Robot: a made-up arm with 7 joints.
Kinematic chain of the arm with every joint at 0, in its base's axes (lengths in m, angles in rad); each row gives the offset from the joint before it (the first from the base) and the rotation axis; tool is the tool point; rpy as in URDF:
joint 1: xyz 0 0 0.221 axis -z
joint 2: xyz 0 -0.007 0.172 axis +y
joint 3: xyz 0 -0.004 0.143 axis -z
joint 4: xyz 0 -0.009 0.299 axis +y
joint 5: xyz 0 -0.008 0.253 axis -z
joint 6: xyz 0 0 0.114 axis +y
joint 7: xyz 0 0 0.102 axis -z
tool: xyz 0 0 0 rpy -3.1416 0 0
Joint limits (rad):
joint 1: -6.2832..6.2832
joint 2: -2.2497..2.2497
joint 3: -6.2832..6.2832
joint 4: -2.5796..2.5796
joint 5: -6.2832..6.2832
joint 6: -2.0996..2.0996
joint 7: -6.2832..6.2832
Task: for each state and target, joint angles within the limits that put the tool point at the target. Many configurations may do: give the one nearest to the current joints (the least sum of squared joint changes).
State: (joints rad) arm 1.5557 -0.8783 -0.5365 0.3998 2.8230 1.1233 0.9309
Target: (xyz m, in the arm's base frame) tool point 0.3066 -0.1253 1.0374
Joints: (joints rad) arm 1.4679 -0.1913 -0.9320 1.3668 2.8354 0.8807 0.9309
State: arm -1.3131 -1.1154 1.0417 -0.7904 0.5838 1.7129 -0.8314
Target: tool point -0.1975 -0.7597 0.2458
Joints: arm -1.4286 -1.5526 0.9589 -0.7014 0.6087 1.5599 -0.8314
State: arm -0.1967 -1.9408 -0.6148 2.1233 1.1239 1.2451 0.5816
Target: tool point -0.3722 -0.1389 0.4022
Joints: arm -0.8940 -2.2497 -1.1094 1.9920 1.0668 1.8440 0.5816
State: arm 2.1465 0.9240 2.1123 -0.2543 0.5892 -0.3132 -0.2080
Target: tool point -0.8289 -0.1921 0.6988
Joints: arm 2.9327 1.2005 2.1411 -0.0111 0.6251 -0.3704 -0.2080
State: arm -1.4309 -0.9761 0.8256 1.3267 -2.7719 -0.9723 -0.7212
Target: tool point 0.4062 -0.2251 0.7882
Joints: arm -1.6096 -0.9870 0.9852 1.4431 -2.7506 -0.9746 -0.7212
